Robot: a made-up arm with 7 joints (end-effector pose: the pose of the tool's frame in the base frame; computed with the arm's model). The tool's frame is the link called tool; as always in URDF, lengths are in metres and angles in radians. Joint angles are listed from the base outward.
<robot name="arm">
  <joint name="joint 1" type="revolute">
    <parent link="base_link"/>
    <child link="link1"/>
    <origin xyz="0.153 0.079 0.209" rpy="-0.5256 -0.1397 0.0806"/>
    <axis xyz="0 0 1"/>
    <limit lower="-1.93" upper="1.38"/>
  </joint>
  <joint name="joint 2" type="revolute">
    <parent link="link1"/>
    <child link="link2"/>
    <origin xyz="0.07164 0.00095 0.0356" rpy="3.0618 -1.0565 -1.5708"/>
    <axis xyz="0 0 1"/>
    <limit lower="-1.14" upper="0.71"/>
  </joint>
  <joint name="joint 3" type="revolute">
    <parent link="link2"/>
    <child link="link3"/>
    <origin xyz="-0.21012 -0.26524 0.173" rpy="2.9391 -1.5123 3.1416"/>
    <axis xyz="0 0 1"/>
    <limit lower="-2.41" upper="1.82"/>
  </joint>
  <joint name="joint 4" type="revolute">
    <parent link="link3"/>
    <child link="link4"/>
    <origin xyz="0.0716 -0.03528 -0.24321" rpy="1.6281 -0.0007 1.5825"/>
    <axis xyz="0 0 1"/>
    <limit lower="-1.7" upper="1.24"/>
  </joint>
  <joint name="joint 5" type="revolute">
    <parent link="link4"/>
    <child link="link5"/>
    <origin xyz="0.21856 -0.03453 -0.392" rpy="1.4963 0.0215 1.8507"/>
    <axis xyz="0 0 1"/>
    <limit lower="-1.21" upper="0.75"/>
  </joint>
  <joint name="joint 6" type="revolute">
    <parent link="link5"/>
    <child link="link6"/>
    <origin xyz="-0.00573 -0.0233 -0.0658" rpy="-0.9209 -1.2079 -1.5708"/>
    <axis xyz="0 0 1"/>
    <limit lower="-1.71" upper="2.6"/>
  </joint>
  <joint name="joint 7" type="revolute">
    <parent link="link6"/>
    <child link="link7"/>
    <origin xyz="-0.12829 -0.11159 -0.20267" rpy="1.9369 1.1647 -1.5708"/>
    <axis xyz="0 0 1"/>
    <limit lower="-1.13" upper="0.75"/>
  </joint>
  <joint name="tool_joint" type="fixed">
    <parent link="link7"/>
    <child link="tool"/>
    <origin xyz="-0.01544 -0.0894 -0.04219" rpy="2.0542 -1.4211 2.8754"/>
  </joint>
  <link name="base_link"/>
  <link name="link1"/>
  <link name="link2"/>
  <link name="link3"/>
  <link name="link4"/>
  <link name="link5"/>
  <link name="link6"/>
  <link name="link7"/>
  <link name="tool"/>
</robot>
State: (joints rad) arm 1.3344 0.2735 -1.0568 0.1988 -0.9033 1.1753 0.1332
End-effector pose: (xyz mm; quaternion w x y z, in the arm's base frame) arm 503.3 137.0 426.3 0.2121 0.7354 0.6372 -0.0907
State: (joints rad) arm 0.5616 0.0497 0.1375 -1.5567 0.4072 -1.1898 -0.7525
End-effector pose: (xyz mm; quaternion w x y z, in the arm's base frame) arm 568.8 627.2 218.0 0.1996 0.0762 0.9757 -0.0494
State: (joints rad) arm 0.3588 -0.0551 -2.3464 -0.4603 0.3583 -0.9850 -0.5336
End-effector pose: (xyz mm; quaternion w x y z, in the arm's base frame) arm 364.3 -361.8 476.5 0.0903 -0.3512 0.4801 0.7988
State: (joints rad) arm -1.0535 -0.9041 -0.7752 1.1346 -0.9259 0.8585 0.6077
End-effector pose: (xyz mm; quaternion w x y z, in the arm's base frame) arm -43.2 -118.9 211.3 0.3668 -0.7892 0.3748 -0.3197
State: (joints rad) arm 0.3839 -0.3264 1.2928 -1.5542 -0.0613 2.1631 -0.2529
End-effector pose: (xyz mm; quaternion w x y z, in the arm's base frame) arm 1114.1 95.8 47.1 0.5895 -0.4318 -0.2364 -0.6405
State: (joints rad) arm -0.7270 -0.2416 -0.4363 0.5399 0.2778 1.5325 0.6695
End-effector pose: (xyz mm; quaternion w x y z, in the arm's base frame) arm 106.9 283.8 454.4 0.1420 0.4426 -0.8305 0.3069
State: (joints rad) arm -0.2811 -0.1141 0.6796 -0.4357 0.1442 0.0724 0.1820
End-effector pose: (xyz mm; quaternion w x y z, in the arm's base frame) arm 860.7 59.8 625.2 0.5323 0.6857 -0.1936 -0.4572
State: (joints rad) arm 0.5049 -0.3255 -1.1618 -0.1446 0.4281 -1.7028 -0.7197
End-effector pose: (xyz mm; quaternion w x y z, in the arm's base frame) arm 177.7 100.5 472.5 0.1079 -0.2047 0.7458 0.6246
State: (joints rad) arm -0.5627 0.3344 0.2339 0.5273 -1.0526 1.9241 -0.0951
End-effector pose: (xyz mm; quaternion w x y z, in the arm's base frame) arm 208.2 132.7 481.6 0.2467 -0.5514 0.7832 0.1476
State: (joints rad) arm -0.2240 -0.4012 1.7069 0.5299 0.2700 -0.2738 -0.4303
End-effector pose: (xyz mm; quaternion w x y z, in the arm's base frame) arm 979.9 -148.8 158.3 0.6882 0.0145 -0.2500 -0.6809
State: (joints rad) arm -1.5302 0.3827 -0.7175 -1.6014 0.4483 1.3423 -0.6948
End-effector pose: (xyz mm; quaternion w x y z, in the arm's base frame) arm 176.5 145.4 711.4 0.7041 -0.0736 -0.4300 -0.5603
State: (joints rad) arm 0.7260 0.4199 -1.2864 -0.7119 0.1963 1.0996 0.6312
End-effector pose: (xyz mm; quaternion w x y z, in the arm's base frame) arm 73.9 22.0 660.2 0.4270 0.6823 0.3946 0.4432
